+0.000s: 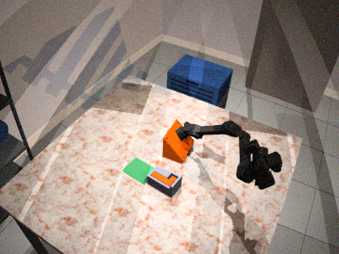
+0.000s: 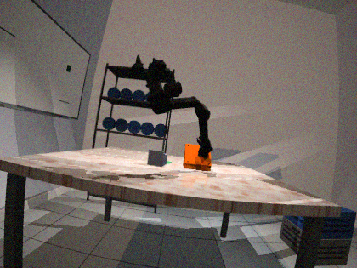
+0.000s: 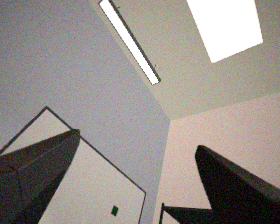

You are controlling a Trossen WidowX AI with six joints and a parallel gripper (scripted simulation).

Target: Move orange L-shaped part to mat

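Now: the orange L-shaped part 470 mm below my gripper tip, 380 mm to the right of it and 40 mm behind it. Also, from my gripper tip: green mat: 540 mm to the right, 530 mm below, 30 mm behind.
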